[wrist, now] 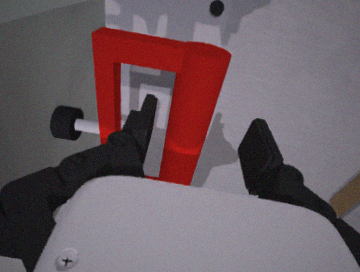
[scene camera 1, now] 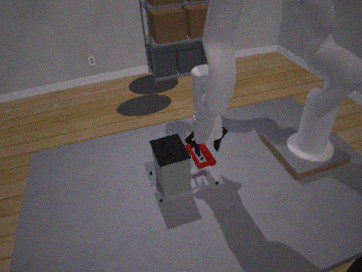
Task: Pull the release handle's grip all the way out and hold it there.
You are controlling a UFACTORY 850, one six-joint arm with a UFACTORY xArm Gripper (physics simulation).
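Note:
The red release handle is a rectangular loop; its thick rounded grip (scene camera 1: 210, 159) (wrist: 197, 95) forms the side away from the housing. A white rod (wrist: 86, 126) with a black collar (wrist: 66, 123) joins the loop to the pale green housing (scene camera 1: 173, 175) (wrist: 40, 80), which has a black top (scene camera 1: 170, 149). My gripper (scene camera 1: 208, 151) (wrist: 201, 124) is open around the grip. In the wrist view one finger reaches into the loop's opening and the other stands off the outer side, with gaps on both sides of the grip.
The housing stands on a pale base plate (scene camera 1: 206, 182) with dark bolts, on a grey mat (scene camera 1: 90, 200). The robot's wood-edged base (scene camera 1: 280, 156) is at the right. A shelf rack (scene camera 1: 148, 60) with boxes stands behind.

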